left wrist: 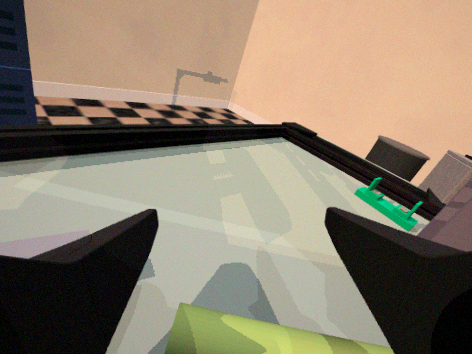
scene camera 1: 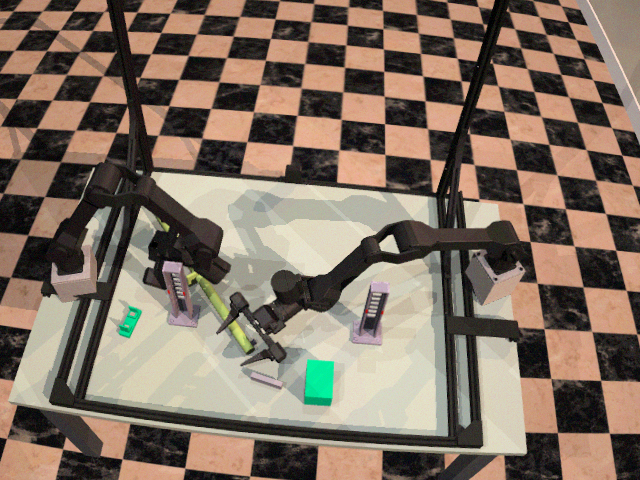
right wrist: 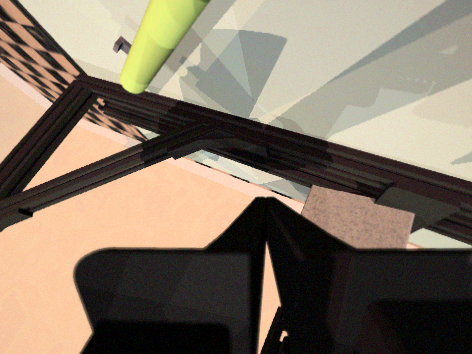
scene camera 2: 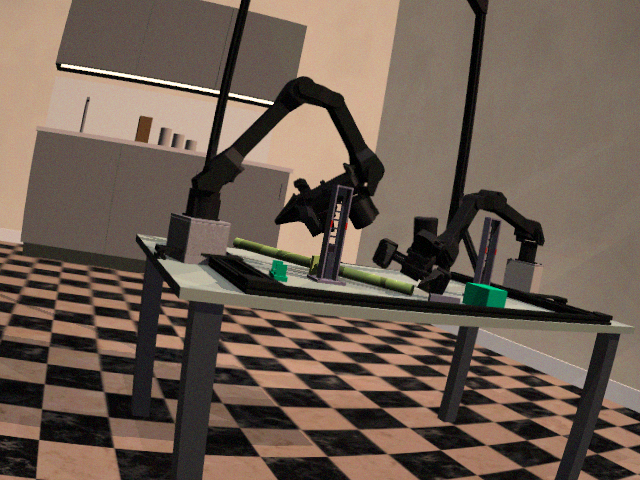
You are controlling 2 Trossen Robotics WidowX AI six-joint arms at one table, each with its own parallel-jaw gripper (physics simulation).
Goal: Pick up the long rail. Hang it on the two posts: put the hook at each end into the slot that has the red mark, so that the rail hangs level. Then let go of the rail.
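Frame: origin at the left arm's base, x ahead, y left, z up, level; millimetres.
Seen in the pictures: left gripper, fingertip midpoint: (left wrist: pixel 242 216) (scene camera 1: pixel 228 349) (scene camera 2: pixel 400 275); right gripper, fingertip midpoint: (scene camera 1: pixel 150 246) (right wrist: pixel 264 205) (scene camera 2: pixel 275 222); left arm's base, origin of the base link: (scene camera 1: pixel 500 261) (scene camera 2: pixel 526 261); right arm's base, origin of the base link: (scene camera 1: pixel 70 263) (scene camera 2: pixel 200 217).
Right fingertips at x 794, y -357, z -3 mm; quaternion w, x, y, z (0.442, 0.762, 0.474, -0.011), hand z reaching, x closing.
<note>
Offsets run from my right fingertips to a thing's top centre. "*": to the spot under its first point.
The long green rail @[dx -94, dy +70, dz -60 mm] (scene camera 1: pixel 222 310) (scene camera 2: pixel 379 279) (left wrist: pixel 260 332) (right wrist: pixel 165 40) lies diagonally on the table, behind the left-hand post @[dx -31, dy +153, dz +109 mm] (scene camera 1: pixel 173 304) (scene camera 2: pixel 327 258). A dark hook @[* dx -74, dy -150, dz -81 mm] (right wrist: pixel 120 44) shows near its far end. The right-hand post @[dx -430, dy +361, dz +109 mm] (scene camera 1: pixel 368 322) (scene camera 2: pixel 482 263) stands apart from it. Both posts are upright with red marks partway up. My left gripper (scene camera 1: pixel 230 348) (left wrist: pixel 242 216) is open and empty, low at the rail's near end; the rail crosses the bottom of the left wrist view. My right gripper (scene camera 2: pixel 279 221) (right wrist: pixel 264 205) is shut and empty, raised above the table behind the left-hand post.
A green block @[dx -263, dy +445, dz -57 mm] (scene camera 1: pixel 318 382) (scene camera 2: pixel 484 295) and a thin lilac bar @[dx -157, dy +390, dz -88 mm] (scene camera 1: pixel 266 380) (scene camera 2: pixel 444 298) lie near the front edge. A small green bracket @[dx +103, dy +128, dz -73 mm] (scene camera 1: pixel 130 321) (scene camera 2: pixel 279 270) (left wrist: pixel 387 206) lies left of the left-hand post. A black frame (scene camera 1: pixel 268 429) borders the table.
</note>
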